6 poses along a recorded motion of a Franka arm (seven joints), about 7.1 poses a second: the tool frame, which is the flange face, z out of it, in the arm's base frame.
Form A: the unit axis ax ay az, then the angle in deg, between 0 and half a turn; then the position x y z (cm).
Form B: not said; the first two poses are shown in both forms.
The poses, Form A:
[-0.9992, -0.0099, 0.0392, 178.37, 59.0, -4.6, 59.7]
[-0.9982, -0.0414, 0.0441, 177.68, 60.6, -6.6, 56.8]
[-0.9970, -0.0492, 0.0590, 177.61, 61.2, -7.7, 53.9]
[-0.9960, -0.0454, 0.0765, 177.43, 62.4, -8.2, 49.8]
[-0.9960, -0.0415, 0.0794, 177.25, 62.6, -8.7, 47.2]
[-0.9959, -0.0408, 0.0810, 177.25, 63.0, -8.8, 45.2]
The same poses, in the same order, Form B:
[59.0, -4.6, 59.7, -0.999, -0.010, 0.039, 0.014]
[60.6, -6.6, 56.8, -0.998, -0.041, 0.044, 0.020]
[61.2, -7.7, 53.9, -0.997, -0.049, 0.059, 0.021]
[62.4, -8.2, 49.8, -0.996, -0.045, 0.076, 0.022]
[62.6, -8.7, 47.2, -0.996, -0.041, 0.079, 0.024]
[63.0, -8.8, 45.2, -0.996, -0.041, 0.081, 0.024]

